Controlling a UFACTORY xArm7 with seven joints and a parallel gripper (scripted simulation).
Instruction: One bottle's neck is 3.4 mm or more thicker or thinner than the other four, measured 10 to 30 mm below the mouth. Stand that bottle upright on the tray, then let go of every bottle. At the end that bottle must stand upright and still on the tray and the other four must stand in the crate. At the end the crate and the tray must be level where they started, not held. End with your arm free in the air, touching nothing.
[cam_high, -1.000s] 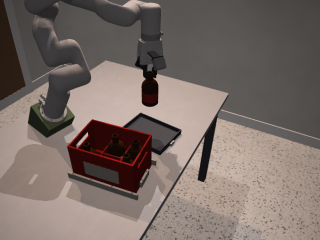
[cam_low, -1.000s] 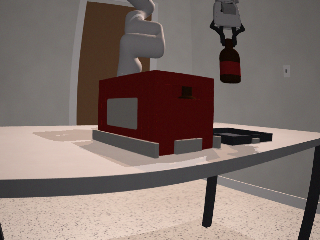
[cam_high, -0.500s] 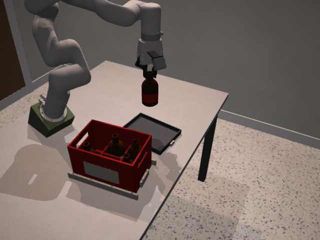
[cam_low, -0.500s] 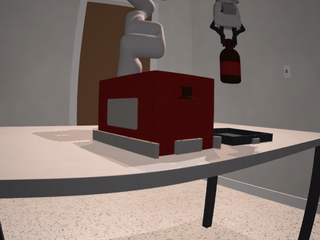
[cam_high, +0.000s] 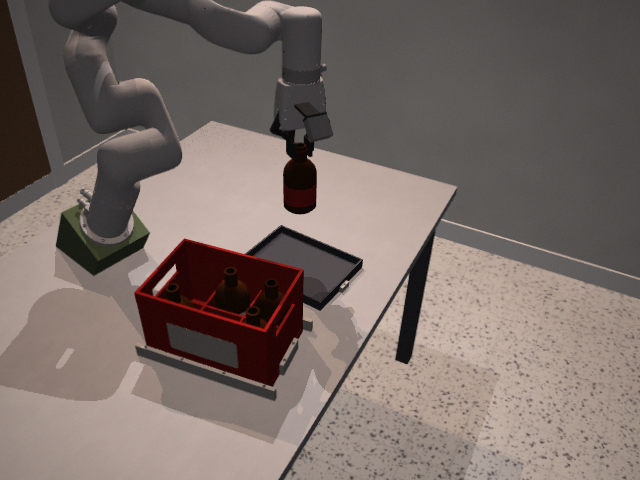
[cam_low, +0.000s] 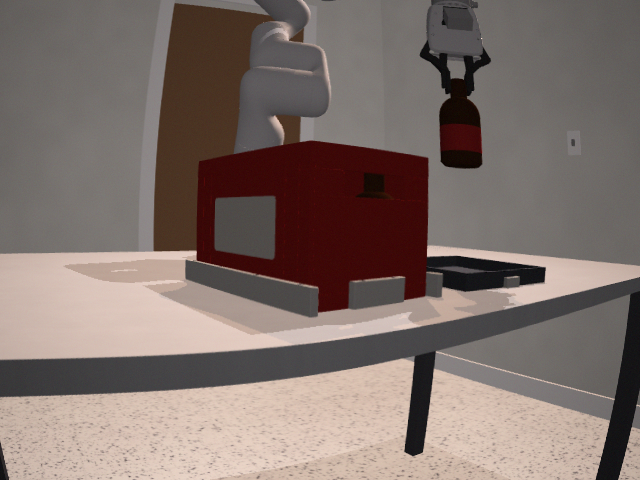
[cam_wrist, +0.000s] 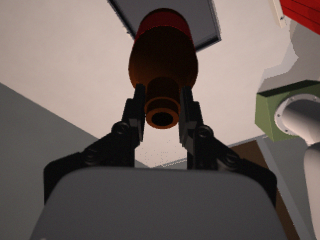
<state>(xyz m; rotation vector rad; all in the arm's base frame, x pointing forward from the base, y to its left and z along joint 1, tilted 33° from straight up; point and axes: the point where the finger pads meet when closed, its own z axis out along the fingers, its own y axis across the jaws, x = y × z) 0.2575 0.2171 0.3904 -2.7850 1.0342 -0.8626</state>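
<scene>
My hand is 320 mm above the black tray. Also, from my hand: red crate 290 mm to the right, 250 mm below, 40 mm behind.
</scene>
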